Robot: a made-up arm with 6 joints.
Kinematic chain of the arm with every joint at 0, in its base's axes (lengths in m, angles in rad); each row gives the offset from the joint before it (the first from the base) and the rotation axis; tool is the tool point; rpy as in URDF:
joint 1: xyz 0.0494 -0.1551 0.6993 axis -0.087 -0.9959 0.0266
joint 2: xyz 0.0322 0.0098 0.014 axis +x
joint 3: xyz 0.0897 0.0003 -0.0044 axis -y
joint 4: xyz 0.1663 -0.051 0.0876 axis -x
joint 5: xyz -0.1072 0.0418 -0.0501 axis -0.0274 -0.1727 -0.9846
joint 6: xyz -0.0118 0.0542 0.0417 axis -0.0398 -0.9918 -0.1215
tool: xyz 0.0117 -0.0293 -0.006 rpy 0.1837 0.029 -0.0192
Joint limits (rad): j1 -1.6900..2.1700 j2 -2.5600..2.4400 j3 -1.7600..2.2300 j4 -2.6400..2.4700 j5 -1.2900..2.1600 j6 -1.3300..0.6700
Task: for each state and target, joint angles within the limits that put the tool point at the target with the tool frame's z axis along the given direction. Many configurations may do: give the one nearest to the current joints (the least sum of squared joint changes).
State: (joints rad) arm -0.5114 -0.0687 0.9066 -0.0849 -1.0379 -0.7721
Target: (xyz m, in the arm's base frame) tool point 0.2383 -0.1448 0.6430 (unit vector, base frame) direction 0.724 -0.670 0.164
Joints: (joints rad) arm -1.0391 -0.0090 0.2115 -0.6846 -0.5600 -0.1893
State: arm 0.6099 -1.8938 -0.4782 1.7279 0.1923 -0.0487
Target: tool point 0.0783 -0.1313 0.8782 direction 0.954 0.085 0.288
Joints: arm 1.1510 -1.6816 -0.4604 1.0357 -0.4088 -0.4063
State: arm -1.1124 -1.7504 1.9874 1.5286 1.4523 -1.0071
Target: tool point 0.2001 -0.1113 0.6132 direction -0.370 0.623 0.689
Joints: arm -1.2882 -1.2146 1.2118 1.6381 1.1834 -1.3129
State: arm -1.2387 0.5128 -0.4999 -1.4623 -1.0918 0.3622
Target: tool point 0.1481 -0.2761 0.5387 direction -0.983 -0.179 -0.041
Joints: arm -1.4123 0.7566 -0.0048 -1.5760 -0.9100 0.6374
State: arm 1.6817 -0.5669 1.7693 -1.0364 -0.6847 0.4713
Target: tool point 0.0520 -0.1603 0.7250 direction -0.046 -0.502 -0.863
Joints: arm 1.6204 -1.0315 2.2300 -0.2277 -1.0953 0.0525
